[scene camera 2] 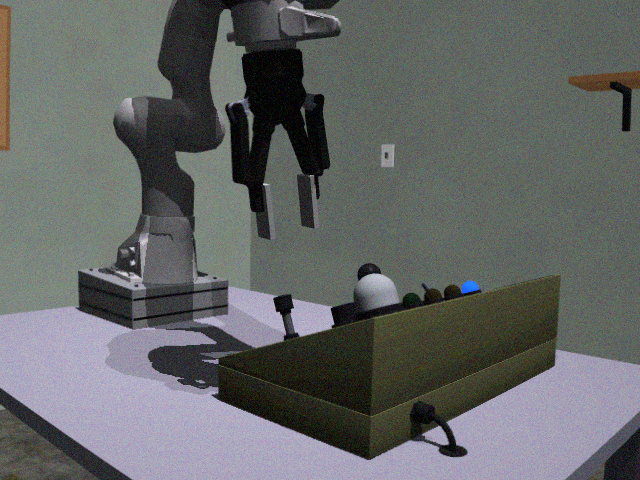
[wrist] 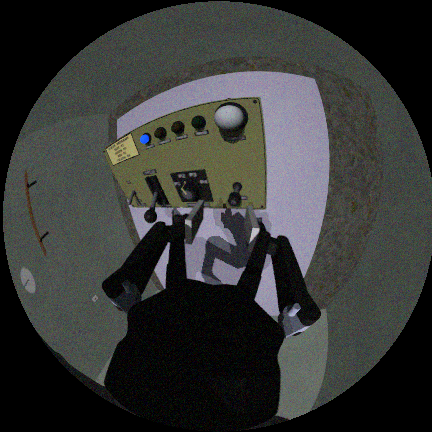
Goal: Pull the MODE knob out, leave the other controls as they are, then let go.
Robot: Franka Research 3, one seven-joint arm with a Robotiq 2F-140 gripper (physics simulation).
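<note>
The black pull knob [scene camera 2: 283, 303] [wrist: 235, 197], which I take for the MODE knob, stands out on a grey shaft at the near right of the console panel in the wrist view. Its label is not readable. My gripper [scene camera 2: 286, 232] [wrist: 224, 211] is open and empty, with its fingers apart. It hangs above the knob and clear of it. The olive console [scene camera 2: 465, 346] [wrist: 240, 160] also carries a rotary selector [wrist: 188, 194] on a black plate, a lever with a black ball [scene camera 2: 369, 270] [wrist: 150, 216], and a small toggle [wrist: 132, 198] at the left in the wrist view.
A white dome [scene camera 2: 375, 291] [wrist: 230, 118] rises from the console. Beside it are a green lamp [scene camera 2: 412, 300] [wrist: 198, 122], two dark lamps and a lit blue lamp [scene camera 2: 470, 287] [wrist: 145, 139]. A black cable [scene camera 2: 445, 427] leaves the console's back onto the table [scene camera 2: 289, 444] [wrist: 295, 150].
</note>
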